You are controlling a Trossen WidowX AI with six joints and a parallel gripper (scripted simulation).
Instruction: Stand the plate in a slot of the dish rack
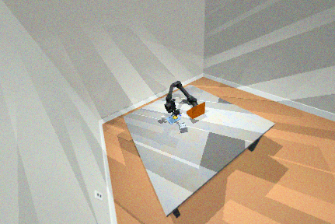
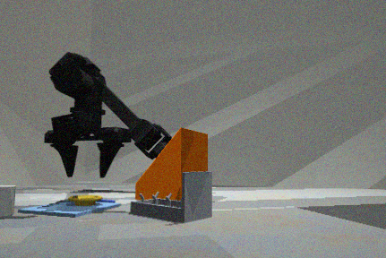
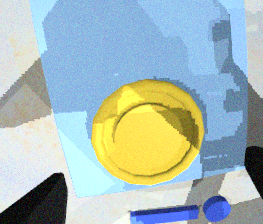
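Right now my gripper tip is 50 mm above the yellow plate. Also, from my gripper tip: dish rack (40 mm ahead, 200 mm to the left, 40 mm below); then blue mat (20 mm ahead, 10 mm to the right, 60 mm below).
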